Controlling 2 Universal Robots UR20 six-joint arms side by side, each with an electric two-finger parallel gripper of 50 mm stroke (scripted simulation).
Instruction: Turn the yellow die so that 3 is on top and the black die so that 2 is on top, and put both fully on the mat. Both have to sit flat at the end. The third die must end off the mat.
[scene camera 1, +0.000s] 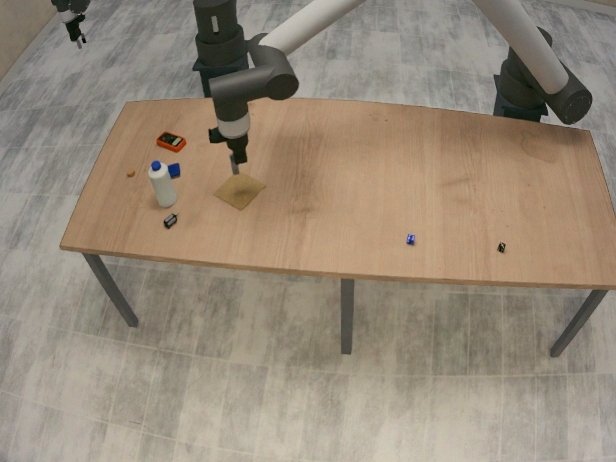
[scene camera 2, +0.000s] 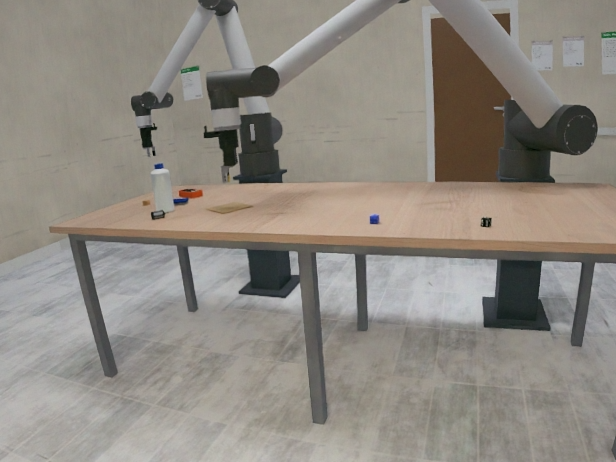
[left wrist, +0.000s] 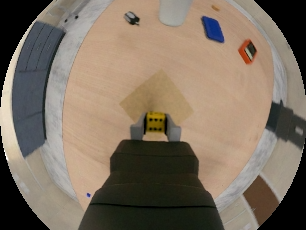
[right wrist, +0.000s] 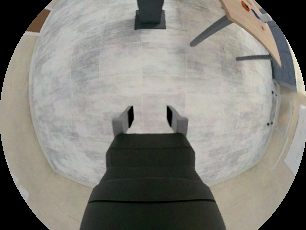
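Note:
My left gripper (left wrist: 155, 119). My right gripper (right wrist: 149, 112). Tan mat (scene camera 1: 239, 190), (left wrist: 158, 93). White bottle (scene camera 1: 159, 175), (scene camera 2: 160, 177).

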